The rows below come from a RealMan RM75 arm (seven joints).
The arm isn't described. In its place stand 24 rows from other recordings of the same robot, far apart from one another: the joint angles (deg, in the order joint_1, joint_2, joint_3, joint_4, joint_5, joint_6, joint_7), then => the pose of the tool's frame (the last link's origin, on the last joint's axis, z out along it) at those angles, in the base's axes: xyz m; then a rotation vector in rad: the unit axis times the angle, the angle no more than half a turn.
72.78 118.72 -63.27 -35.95 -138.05 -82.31 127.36 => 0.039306 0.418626 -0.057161 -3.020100 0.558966 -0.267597
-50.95 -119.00 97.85 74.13 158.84 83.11 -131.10 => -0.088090 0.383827 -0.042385 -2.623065 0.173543 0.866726
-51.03 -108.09 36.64 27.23 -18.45 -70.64 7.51 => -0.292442 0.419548 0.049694 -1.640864 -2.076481 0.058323
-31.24 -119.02 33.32 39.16 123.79 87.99 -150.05 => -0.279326 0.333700 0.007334 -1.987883 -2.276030 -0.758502
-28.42 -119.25 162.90 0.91 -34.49 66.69 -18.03 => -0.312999 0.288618 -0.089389 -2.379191 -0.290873 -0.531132
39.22 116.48 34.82 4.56 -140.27 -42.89 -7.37 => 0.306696 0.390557 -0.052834 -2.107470 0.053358 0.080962
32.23 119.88 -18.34 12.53 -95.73 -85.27 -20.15 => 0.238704 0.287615 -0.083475 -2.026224 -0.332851 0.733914
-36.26 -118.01 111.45 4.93 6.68 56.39 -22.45 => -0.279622 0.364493 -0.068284 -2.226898 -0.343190 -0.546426
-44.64 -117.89 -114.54 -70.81 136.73 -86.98 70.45 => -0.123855 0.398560 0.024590 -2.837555 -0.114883 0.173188
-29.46 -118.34 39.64 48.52 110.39 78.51 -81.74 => -0.261254 0.371715 0.051299 -2.461344 -0.506039 -0.582597
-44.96 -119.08 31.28 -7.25 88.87 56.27 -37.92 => -0.245183 0.364326 -0.103785 -2.343030 -0.671602 -0.686541
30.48 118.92 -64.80 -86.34 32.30 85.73 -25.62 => 0.189776 0.372740 0.069741 -2.268247 1.145745 -0.097565
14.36 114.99 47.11 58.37 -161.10 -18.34 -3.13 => 0.208095 0.303835 -0.115254 -2.267240 0.361835 0.465764
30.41 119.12 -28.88 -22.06 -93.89 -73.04 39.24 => 0.293298 0.359825 0.008349 -2.168304 0.256923 0.689152
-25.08 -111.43 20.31 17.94 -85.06 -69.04 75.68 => -0.371304 0.339143 0.072178 -1.568991 -1.557877 -1.180501
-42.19 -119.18 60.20 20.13 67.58 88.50 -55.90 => -0.146639 0.368711 -0.019490 -2.471049 -0.142321 -1.382445
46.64 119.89 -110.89 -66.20 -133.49 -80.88 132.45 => 0.116325 0.305753 -0.115711 3.000802 -0.027771 0.747647
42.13 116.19 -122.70 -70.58 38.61 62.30 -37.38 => 0.132025 0.320235 -0.125227 -2.842737 -0.053955 -0.659583
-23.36 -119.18 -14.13 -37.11 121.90 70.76 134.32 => -0.190368 0.260689 -0.118706 -1.118502 1.552450 0.413914
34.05 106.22 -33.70 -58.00 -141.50 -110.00 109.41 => 0.283354 0.329777 0.139306 -2.739464 1.047493 -0.016958
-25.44 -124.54 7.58 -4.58 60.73 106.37 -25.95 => -0.284859 0.275662 0.027386 -1.145735 -0.386589 -1.341899
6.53 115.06 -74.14 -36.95 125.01 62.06 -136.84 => 0.346324 0.286268 0.021664 -2.094500 0.437692 0.595054
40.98 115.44 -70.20 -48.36 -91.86 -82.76 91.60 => 0.120039 0.376997 -0.006173 -2.952491 0.223029 0.782649
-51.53 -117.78 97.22 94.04 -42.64 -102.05 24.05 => -0.020859 0.304853 -0.025572 -2.910759 -0.222577 0.605327
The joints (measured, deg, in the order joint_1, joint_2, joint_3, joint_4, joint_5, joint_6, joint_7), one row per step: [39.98, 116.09, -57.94, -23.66, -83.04, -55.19, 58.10]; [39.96, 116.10, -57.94, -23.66, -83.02, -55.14, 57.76]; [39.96, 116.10, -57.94, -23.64, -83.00, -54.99, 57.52]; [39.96, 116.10, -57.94, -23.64, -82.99, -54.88, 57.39]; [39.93, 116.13, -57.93, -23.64, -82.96, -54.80, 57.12]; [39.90, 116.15, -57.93, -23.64, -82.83, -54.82, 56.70]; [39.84, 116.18, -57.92, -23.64, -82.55, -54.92, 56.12]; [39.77, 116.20, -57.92, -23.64, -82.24, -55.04, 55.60]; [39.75, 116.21, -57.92, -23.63, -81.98, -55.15, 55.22]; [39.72, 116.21, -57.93, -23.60, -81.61, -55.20, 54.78]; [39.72, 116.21, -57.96, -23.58, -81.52, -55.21, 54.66]
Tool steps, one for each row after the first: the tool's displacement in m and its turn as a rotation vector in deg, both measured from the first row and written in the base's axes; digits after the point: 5 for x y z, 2 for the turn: [0.00019, -0.00002, -0.00002, 0.13, -0.23, 0.17]; [0.00053, 0.00017, 0.00002, 0.28, -0.44, 0.21]; [0.00074, 0.00033, 0.00010, 0.38, -0.57, 0.22]; [0.00100, 0.00028, -0.00002, 0.50, -0.74, 0.31]; [0.00097, 0.00020, -0.00001, 0.66, -0.89, 0.55]; [0.00081, 0.00001, 0.00014, 0.91, -0.96, 0.88]; [0.00069, -0.00020, 0.00037, 1.14, -0.98, 1.18]; [0.00034, -0.00023, 0.00058, 1.31, -0.96, 1.43]; [0.00016, -0.00015, 0.00098, 1.58, -0.92, 1.63]; [0.00008, -0.00016, 0.00096, 1.62, -0.93, 1.69]
